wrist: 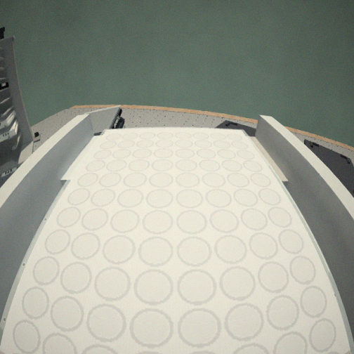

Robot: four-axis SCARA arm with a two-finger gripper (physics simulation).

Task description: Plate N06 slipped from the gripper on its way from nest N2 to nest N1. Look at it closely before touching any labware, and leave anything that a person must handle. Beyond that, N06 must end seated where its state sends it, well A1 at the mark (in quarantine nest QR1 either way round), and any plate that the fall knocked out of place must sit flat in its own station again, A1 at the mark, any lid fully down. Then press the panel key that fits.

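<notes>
A white plate [175, 235] with rows of round well outlines on its top fills the lower middle of the wrist view. It looks level. My gripper [173, 125] is shut on it, with one grey finger along its left side and one along its right side. No label or A1 mark can be read on the plate from here, so I cannot tell from this frame whether it is N06. The plate's underside and what lies below it are hidden. The panel keys do not show in this view.
A grey storage tower [19, 95] stands at the left edge. The perforated deck [165, 118] shows beyond the plate, with its orange-brown edge. A grey-topped device [106, 119] is behind the left fingertip. Dark stations [332, 160] [234, 124] show at the right and beyond the plate.
</notes>
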